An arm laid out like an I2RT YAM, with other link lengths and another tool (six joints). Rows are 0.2 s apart.
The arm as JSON. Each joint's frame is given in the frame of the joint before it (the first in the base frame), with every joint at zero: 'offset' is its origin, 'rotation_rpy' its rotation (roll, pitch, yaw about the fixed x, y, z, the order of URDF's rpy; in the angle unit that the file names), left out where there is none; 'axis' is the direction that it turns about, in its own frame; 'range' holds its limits. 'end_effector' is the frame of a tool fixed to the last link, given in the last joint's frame.
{
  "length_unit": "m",
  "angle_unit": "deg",
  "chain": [
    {
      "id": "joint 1",
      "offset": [
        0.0,
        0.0,
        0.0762
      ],
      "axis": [
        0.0,
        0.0,
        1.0
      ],
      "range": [
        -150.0,
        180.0
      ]
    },
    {
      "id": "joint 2",
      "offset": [
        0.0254,
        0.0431,
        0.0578
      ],
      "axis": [
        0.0,
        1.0,
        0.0
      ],
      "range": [
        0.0,
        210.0
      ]
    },
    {
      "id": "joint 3",
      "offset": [
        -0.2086,
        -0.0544,
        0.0
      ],
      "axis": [
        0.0,
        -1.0,
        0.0
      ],
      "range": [
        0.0,
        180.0
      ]
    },
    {
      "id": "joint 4",
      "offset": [
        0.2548,
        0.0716,
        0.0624
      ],
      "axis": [
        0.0,
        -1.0,
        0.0
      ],
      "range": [
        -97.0,
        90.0
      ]
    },
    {
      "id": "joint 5",
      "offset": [
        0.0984,
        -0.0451,
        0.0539
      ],
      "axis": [
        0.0,
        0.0,
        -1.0
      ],
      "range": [
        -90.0,
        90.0
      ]
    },
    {
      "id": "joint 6",
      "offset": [
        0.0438,
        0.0,
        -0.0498
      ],
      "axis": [
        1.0,
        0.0,
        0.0
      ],
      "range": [
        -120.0,
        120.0
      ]
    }
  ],
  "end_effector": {
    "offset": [
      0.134,
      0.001,
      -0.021
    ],
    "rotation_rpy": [
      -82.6,
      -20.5,
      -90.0
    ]
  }
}
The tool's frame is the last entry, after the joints.
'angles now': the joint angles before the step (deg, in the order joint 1, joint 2, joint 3, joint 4, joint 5, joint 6). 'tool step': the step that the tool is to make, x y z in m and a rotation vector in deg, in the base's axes. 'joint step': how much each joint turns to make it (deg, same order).
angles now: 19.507 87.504 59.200 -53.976 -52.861 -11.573
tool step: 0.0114 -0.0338 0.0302 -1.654 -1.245 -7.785
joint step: -6.678 -8.395 0.023 -6.659 2.078 1.303
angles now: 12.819 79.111 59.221 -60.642 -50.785 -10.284
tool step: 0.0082 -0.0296 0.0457 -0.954 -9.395 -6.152
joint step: -5.551 -13.326 -0.064 -4.212 2.646 -0.042
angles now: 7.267 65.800 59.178 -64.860 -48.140 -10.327
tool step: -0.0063 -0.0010 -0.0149 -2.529 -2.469 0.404
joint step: 1.464 -4.138 -5.036 3.038 3.038 0.063
